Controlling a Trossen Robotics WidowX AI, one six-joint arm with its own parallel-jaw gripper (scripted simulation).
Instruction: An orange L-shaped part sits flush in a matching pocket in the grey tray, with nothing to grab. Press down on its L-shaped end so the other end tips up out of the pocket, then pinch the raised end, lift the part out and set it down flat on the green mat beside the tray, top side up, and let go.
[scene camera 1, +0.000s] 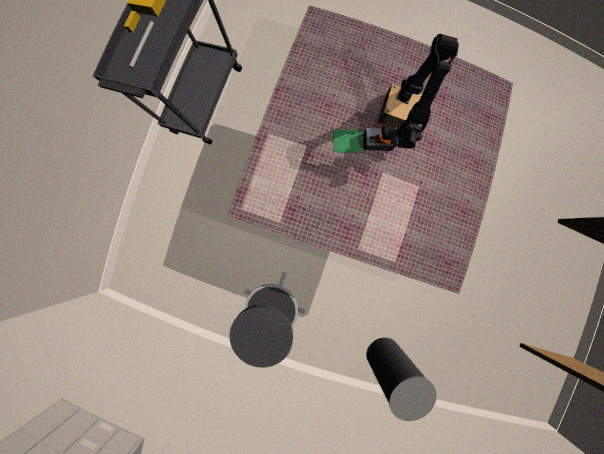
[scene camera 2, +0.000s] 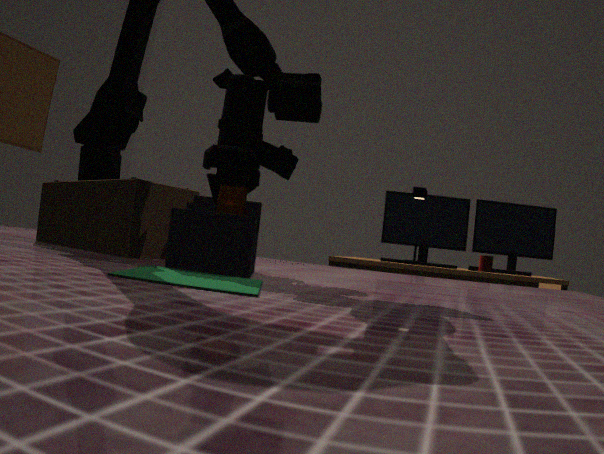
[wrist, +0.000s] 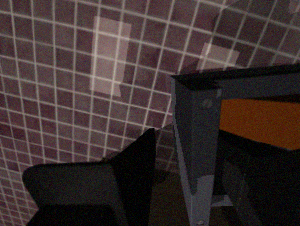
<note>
I see my gripper (wrist: 176, 131) and a green mat (scene camera 2: 241, 286).
</note>
